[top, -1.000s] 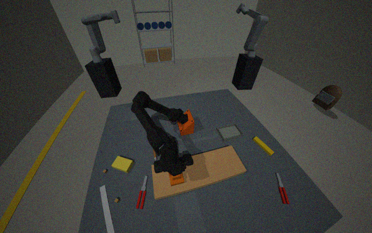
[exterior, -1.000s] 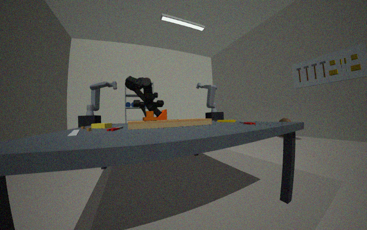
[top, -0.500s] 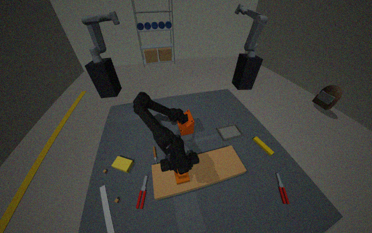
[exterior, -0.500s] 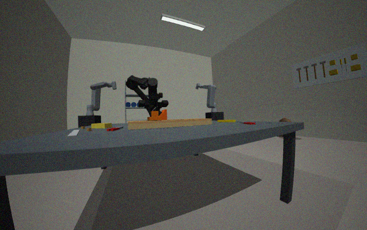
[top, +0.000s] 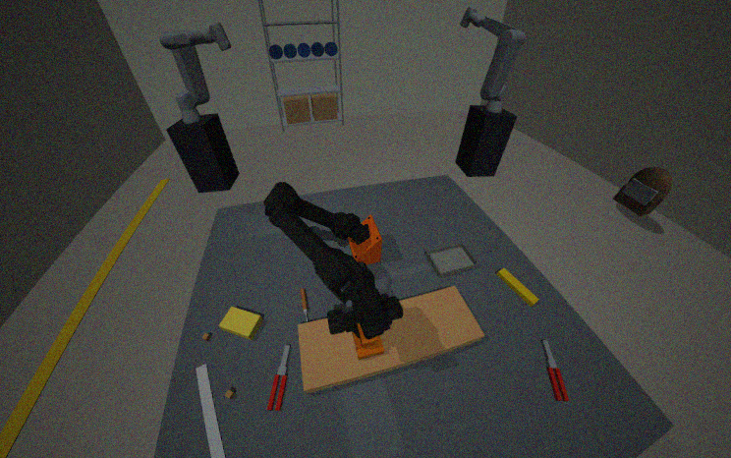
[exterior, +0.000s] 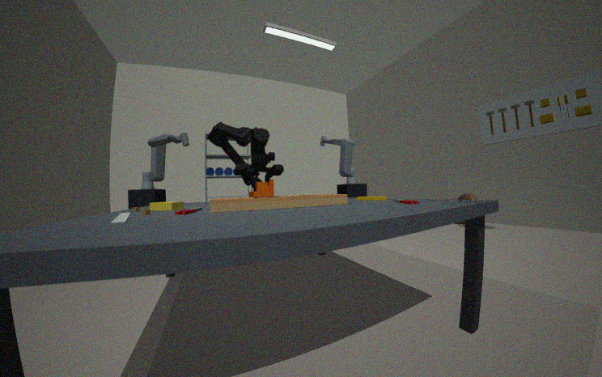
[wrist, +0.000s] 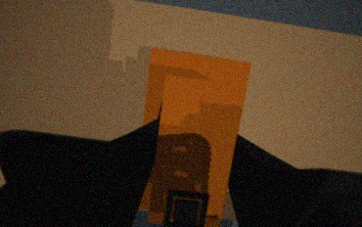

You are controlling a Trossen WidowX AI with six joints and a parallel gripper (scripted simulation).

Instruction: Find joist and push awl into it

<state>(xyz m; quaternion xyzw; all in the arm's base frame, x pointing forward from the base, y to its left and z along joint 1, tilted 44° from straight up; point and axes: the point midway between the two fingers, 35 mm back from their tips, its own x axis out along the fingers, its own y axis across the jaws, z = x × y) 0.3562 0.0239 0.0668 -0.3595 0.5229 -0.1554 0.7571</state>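
Right now my gripper tip is 4 cm past the indicator window, 3 cm below it and 1 cm to the left of it. Round my gripper tip: orange stud finder: 2 cm behind, 2 cm above; then yellow block: 38 cm to the right, 9 cm behind, 5 cm below; then awl: 18 cm to the right, 13 cm behind, 6 cm below.
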